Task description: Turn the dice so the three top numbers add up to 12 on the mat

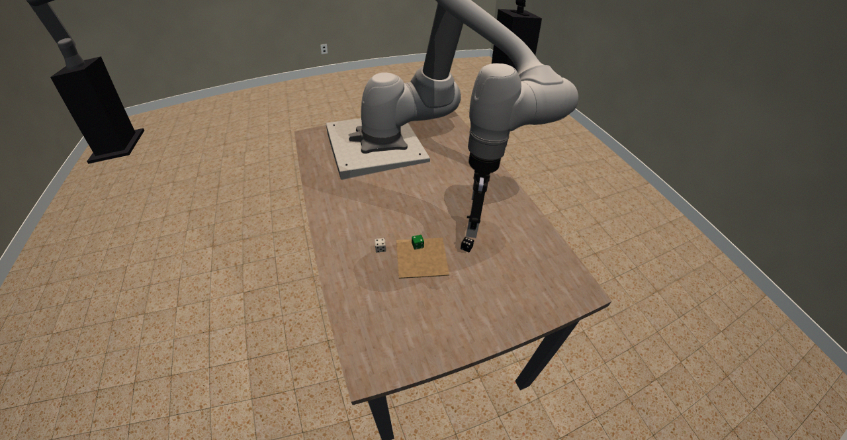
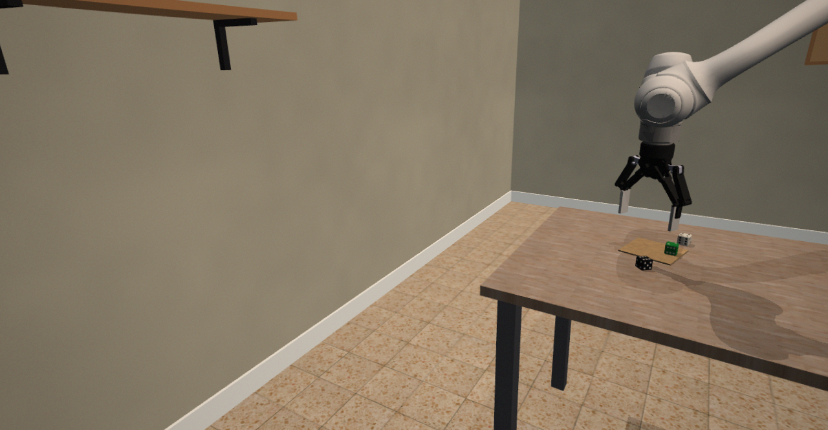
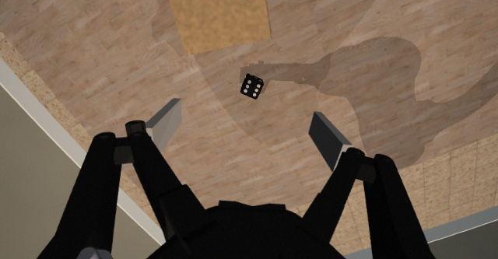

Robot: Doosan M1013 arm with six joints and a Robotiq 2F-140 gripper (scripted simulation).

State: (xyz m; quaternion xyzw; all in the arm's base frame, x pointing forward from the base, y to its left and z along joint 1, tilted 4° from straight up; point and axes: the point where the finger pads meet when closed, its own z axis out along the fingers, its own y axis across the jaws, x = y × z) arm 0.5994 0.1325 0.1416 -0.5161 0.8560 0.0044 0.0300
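The black die is 130 mm below my hand and 10 mm behind it. Round my hand: white die (250 mm to the right, 130 mm below, 70 mm behind); green die (140 mm to the right, 130 mm below, 50 mm behind); tan mat (140 mm to the right, 140 mm below, 10 mm behind).
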